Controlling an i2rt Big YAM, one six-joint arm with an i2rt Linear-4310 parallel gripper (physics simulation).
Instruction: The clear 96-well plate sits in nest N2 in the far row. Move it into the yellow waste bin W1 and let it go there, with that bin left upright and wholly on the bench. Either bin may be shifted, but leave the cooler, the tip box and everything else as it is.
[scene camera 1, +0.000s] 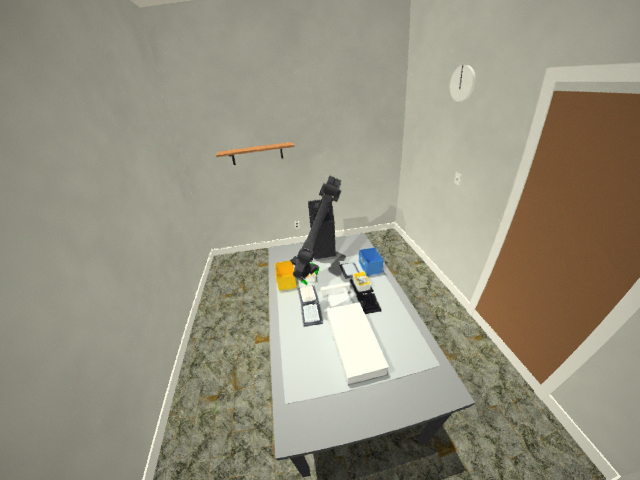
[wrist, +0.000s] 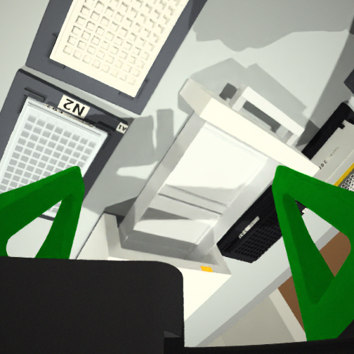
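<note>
The clear 96-well plate lies flat in the dark nest N2. The yellow waste bin W1 stands upright on the bench at its left side; it does not show in the wrist view. My gripper is open with nothing between its green fingers. In the scene view it is above the bench, just right of the yellow bin and behind the nests. In the wrist view the left finger overlaps part of the clear plate, and the white open-topped holder shows between the fingers.
A cream plate sits in the nest beside N2. A white open-topped holder, a long white box, a black rack, the yellow-topped tip box and a blue bin stand right of the nests.
</note>
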